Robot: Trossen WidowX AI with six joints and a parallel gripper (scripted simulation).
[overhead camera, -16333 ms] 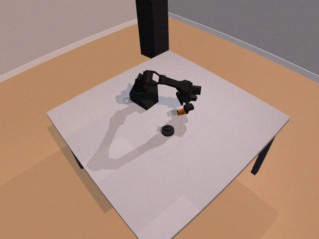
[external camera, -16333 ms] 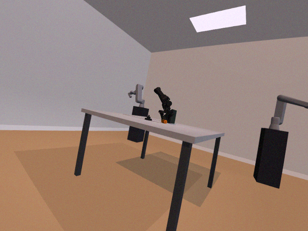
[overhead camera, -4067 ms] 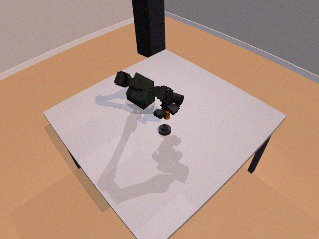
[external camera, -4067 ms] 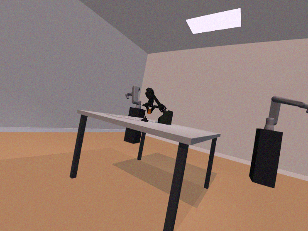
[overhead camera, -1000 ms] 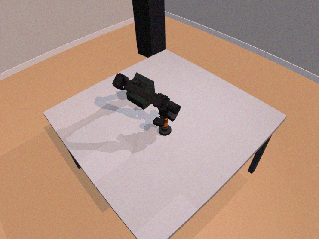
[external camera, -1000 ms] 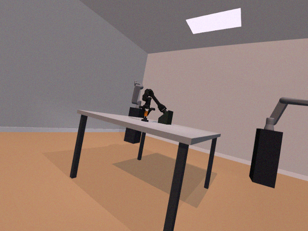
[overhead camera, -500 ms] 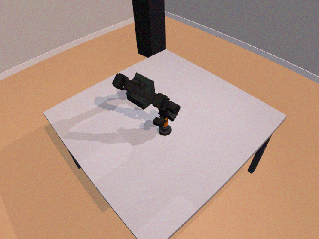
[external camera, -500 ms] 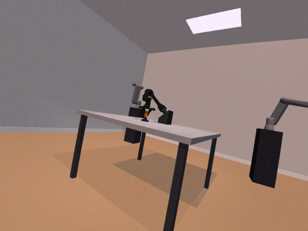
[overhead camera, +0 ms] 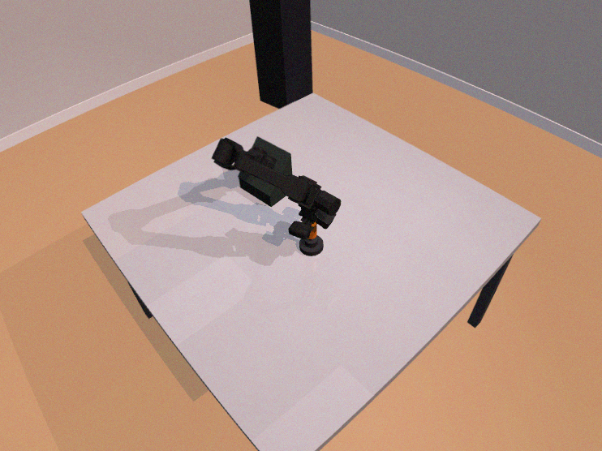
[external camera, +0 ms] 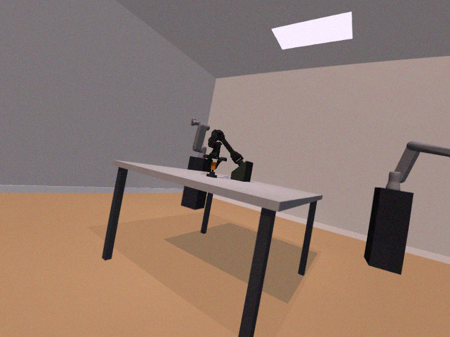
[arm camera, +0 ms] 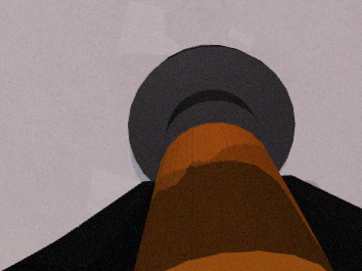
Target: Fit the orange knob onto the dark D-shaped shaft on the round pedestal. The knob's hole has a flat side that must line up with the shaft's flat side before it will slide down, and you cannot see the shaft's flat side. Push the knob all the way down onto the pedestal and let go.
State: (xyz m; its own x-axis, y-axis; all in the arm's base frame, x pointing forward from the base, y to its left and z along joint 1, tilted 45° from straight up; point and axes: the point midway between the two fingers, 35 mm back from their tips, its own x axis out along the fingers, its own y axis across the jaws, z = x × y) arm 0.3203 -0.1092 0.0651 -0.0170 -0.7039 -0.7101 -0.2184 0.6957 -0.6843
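The orange knob lies 2 cm above my gripper tip. The rest, counted from my gripper tip: round dark pedestal: 4 cm below.
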